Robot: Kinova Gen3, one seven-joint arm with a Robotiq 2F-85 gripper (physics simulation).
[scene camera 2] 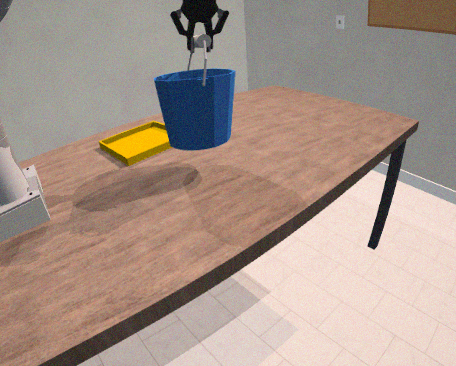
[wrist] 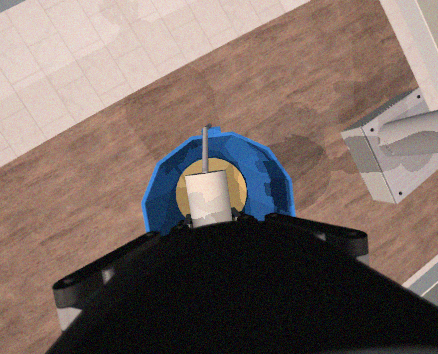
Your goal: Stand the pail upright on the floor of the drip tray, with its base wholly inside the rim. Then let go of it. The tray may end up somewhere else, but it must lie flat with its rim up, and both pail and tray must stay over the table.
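Frame: origin at the arm's base, x down, y right, z back, level; metres.
Seen in the pictures: gripper, fingertip midpoint: point(scene camera 2: 200, 52) point(wrist: 212, 220); arm's base at its link origin: point(scene camera 2: 13, 194) point(wrist: 391, 139).
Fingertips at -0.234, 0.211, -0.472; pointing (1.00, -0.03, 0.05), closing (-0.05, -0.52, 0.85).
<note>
Offsets run from my fingertips to a thing's top centre, as dx, dy, dz. "pt": to the spot under its first point. Level surfaces: height alone.
A blue pail {pt +0.120, +0.055, +0.070} point(scene camera 2: 197, 110) point(wrist: 255, 160) hangs upright in the air by its wire handle, clear of the table. My gripper point(scene camera 2: 202, 44) point(wrist: 212, 220) is shut on the white grip of the pail's handle, above the pail's mouth. The yellow drip tray {+0.277, -0.323, +0.008} point(scene camera 2: 128, 161) lies flat on the table, rim up, behind and to the left of the pail in the scene view; the pail hides its right end. The tray does not show in the wrist view. The pail's tan inner bottom shows in the wrist view.
The wooden table {dx +0.302} point(scene camera 2: 320, 130) point(wrist: 60, 200) has its long front edge towards the scene camera. The robot's grey base mount point(scene camera 2: 25, 215) point(wrist: 375, 165) stands at the left of the scene view and at the right of the wrist view. Shadows fall on the table below the pail.
</note>
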